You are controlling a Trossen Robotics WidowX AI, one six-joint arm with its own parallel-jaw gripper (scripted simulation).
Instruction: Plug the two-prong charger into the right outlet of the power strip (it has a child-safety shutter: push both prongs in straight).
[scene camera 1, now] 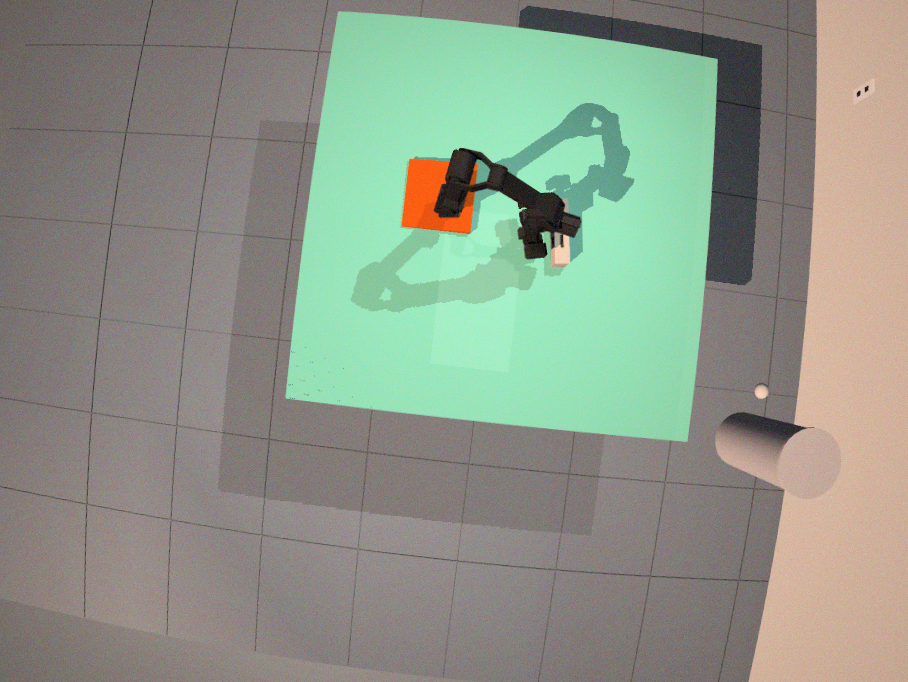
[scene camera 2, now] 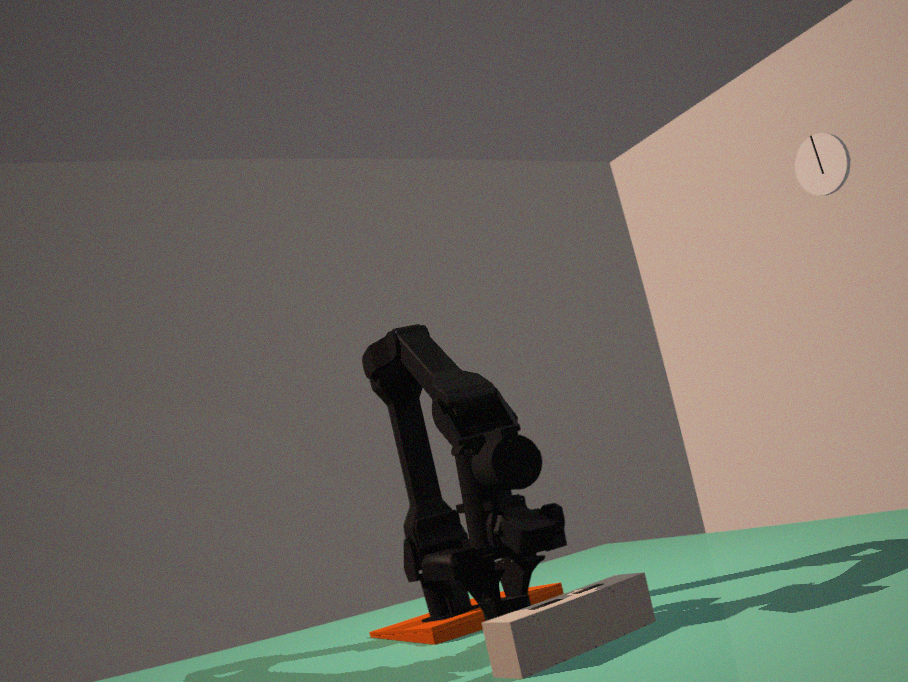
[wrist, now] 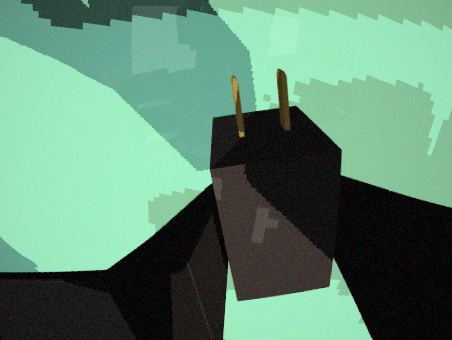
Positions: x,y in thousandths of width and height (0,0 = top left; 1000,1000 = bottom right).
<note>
My gripper (scene camera 2: 561,917) carries a two-prong charger (wrist: 612,519).
My gripper shows as well in scene camera 1 (scene camera 1: 579,342) and in the wrist view (wrist: 587,551).
</note>
